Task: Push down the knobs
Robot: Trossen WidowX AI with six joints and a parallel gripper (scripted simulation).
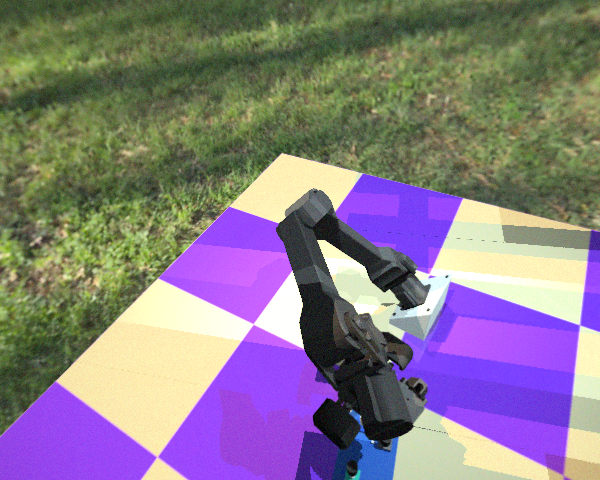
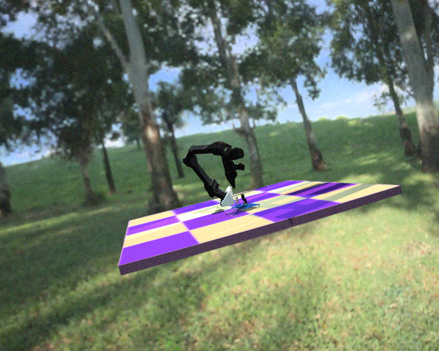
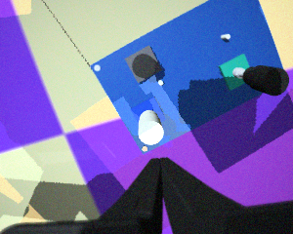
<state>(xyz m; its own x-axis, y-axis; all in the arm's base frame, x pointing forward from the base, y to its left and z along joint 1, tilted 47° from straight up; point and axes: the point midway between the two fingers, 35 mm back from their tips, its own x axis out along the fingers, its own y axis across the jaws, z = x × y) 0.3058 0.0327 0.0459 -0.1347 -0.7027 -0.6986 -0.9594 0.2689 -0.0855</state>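
Now: gripper tip 7 cm above the white-topped knob. The rest, counted from my gripper tip: green potentiometer: 8 cm ahead, 7 cm below, 1 cm to the left.
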